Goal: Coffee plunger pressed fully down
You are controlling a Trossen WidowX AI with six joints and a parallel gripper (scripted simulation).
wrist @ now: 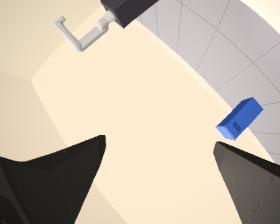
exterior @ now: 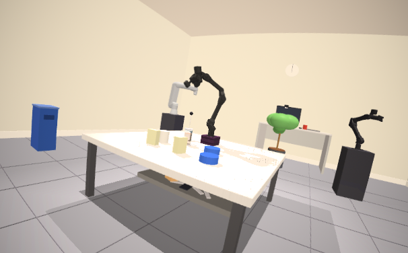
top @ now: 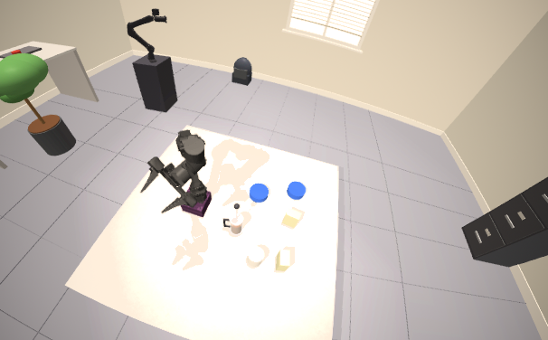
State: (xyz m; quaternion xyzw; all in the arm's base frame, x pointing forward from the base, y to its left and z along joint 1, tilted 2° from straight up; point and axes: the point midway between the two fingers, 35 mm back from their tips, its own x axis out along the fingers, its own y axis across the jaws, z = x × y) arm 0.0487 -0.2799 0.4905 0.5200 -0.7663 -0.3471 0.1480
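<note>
Now: gripper tip 43 cm above the coffee press, 22 cm to the right of it and 19 cm short of it. The rest, counted from my gripper tip: white cup 51 cm below, 34 cm ahead, 8 cm to the left.
</note>
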